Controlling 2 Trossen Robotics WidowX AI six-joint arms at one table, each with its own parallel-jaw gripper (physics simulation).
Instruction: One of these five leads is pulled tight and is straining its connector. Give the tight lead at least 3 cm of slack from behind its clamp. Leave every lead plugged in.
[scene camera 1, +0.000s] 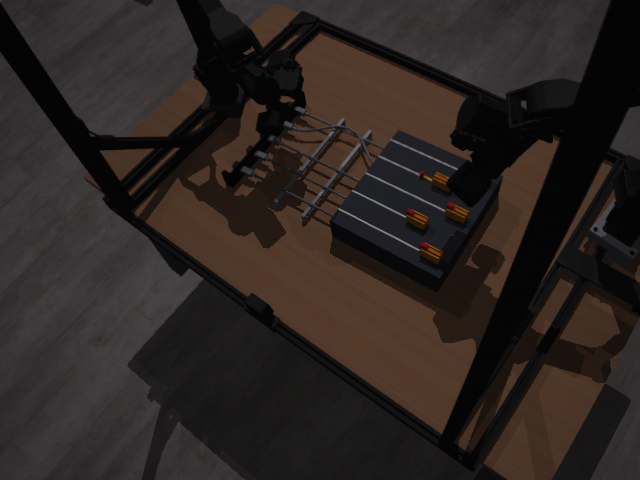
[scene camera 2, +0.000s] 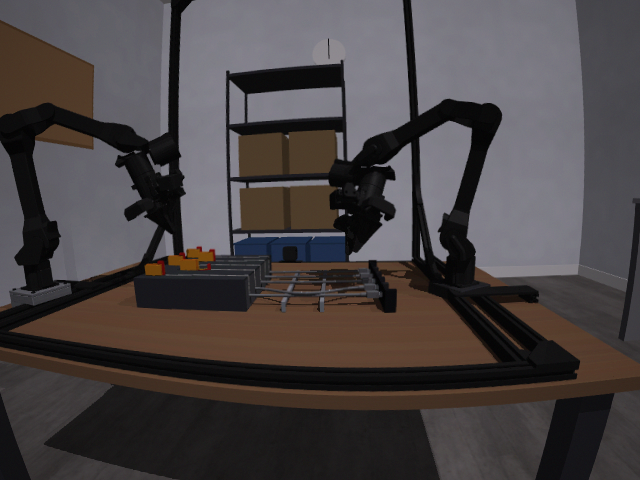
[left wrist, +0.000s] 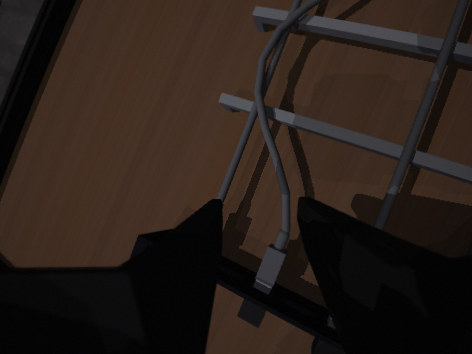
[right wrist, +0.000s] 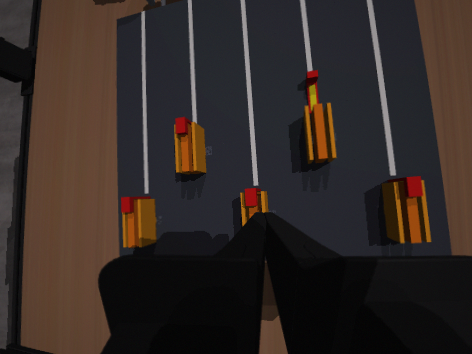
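Pixels of known places: left gripper, fingertip midpoint: (scene camera 1: 299, 107) (scene camera 2: 350, 253) (left wrist: 259, 208); right gripper, fingertip midpoint: (scene camera 2: 173, 233) (right wrist: 263, 221); left arm's base at its link origin: (scene camera 1: 224, 95) (scene camera 2: 459, 282); right arm's base at its link origin: (scene camera 1: 623, 227) (scene camera 2: 40, 286).
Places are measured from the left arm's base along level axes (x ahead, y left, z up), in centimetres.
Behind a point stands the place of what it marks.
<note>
A bowed grey lead (scene camera 1: 360, 140) @[x 36.3, y -12.6, z 0.3 cm] (left wrist: 286, 205) @[x 22.5, y -10.2, z 0.0 cm] curves across its outer neighbour and runs to a plugged connector (scene camera 1: 288, 124) @[x 18.6, y -9.0, z 0.3 cm] (left wrist: 270, 266) @[x 18.5, y -8.9, z 0.3 cm] on the black bar (scene camera 1: 230, 178) @[x 8.4, y -25.9, z 0.7 cm] (scene camera 2: 390, 299) @[x 20.0, y 1.0, z -0.1 cm]. My left gripper (left wrist: 259, 208) @[x 22.5, y -10.0, z 7.4 cm] (scene camera 2: 351, 252) @[x 22.5, y -10.0, z 7.4 cm] is open above that lead, which shows through the gap between its fingertips. On the dark block (scene camera 1: 377, 191) @[x 42.0, y -28.9, z 3.9 cm] (scene camera 2: 191, 292) (right wrist: 220, 75) @[x 45.7, y -30.4, z 3.9 cm], one orange clamp (scene camera 1: 440, 180) @[x 54.7, y -26.5, z 5.9 cm] (right wrist: 320, 132) @[x 55.3, y -26.3, z 6.3 cm] has its yellow, red-tipped lever extended. The other clamps, such as this one (scene camera 1: 416, 219) @[x 50.6, y -36.4, z 6.2 cm] (right wrist: 190, 148) @[x 51.0, y -35.5, z 5.8 cm], have red tips close in. My right gripper (right wrist: 263, 221) @[x 58.6, y -32.1, z 12.0 cm] (scene camera 2: 170, 231) @[x 58.6, y -32.1, z 12.0 cm] is shut and empty above the block.
Two grey rails (scene camera 1: 310, 161) @[x 25.5, y -18.7, z -0.8 cm] (left wrist: 345, 137) @[x 26.9, y -14.4, z -0.6 cm] cross under the leads between the bar and the block. The other leads run nearly straight. A black frame (scene camera 2: 289, 374) @[x 44.9, y 16.8, z -0.8 cm] edges the wooden table (scene camera 2: 268, 341) @[x 44.1, y 3.1, z -2.7 cm]. A shelf unit (scene camera 2: 284, 76) stands behind it.
</note>
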